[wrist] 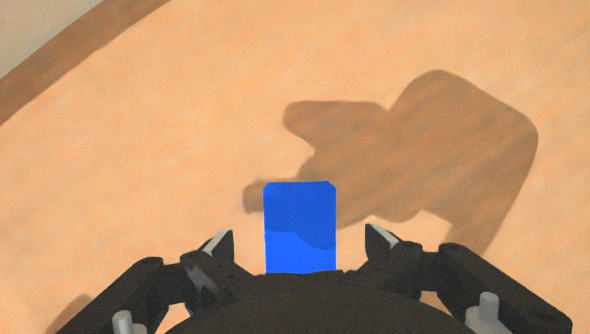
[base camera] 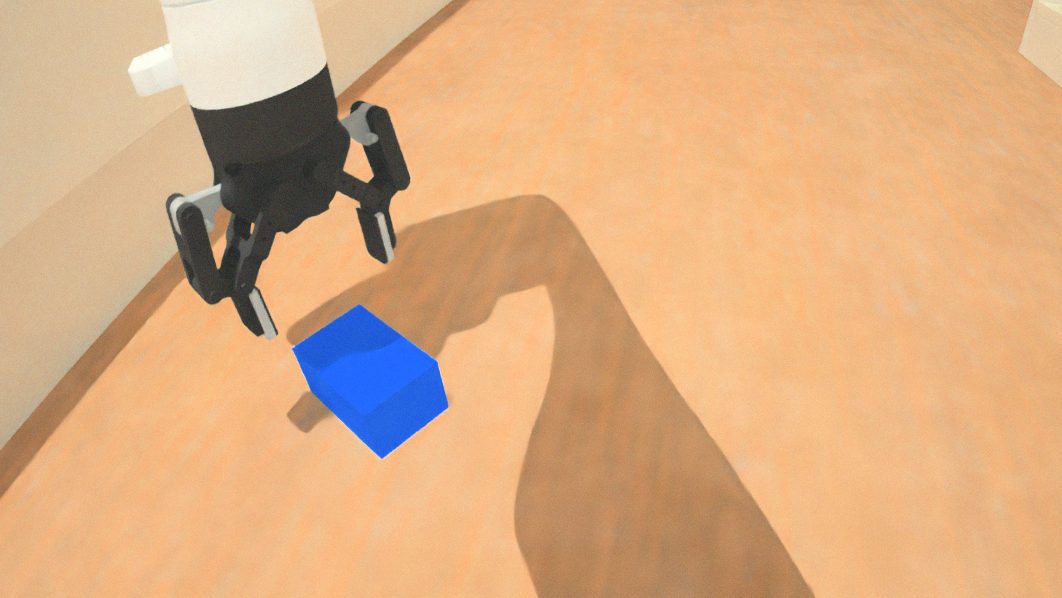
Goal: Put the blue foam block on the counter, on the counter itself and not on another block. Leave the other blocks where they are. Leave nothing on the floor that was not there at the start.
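Places are measured from the arm's base along level axes (x ahead, y left, z up), in centimetres.
Pixels of known places: gripper, fingertip midpoint: (wrist: 299,241) (base camera: 326,293).
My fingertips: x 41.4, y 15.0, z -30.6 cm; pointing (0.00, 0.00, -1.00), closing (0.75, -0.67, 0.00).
Behind a point stands the place of what it marks.
The blue foam block (base camera: 371,371) @(z -35.1, x 38.8, y 12.6 cm) (wrist: 300,220) @(z -35.2, x 41.6, y 14.9 cm) lies on the wood-coloured floor. In the wrist view it shows midway between the two fingers, its near end hidden behind the gripper body. My gripper (base camera: 327,297) @(z -30.6, x 41.4, y 15.0 cm) (wrist: 299,241) @(z -30.6, x 41.4, y 15.0 cm) is open and empty and points down. In the base camera view its fingertips are above the block, apart from it. The arm's shadow falls across part of the block's top. The counter top and the other blocks do not show in either view.
A pale wall or cabinet face (base camera: 66,148) @(z -21.4, x 49.6, y 37.1 cm) (wrist: 35,30) @(z -37.8, x 35.2, y 46.2 cm) runs along the left, with a brown strip (base camera: 96,375) (wrist: 65,60) at its foot. A pale box-like corner (base camera: 1044,44) @(z -35.5, x 105.5, y -84.2 cm) shows at the far right. The arm's shadow lies on the floor (base camera: 817,260) @(z -39.7, x 53.8, y -22.4 cm) (wrist: 150,150) @(z -39.7, x 34.8, y 29.7 cm).
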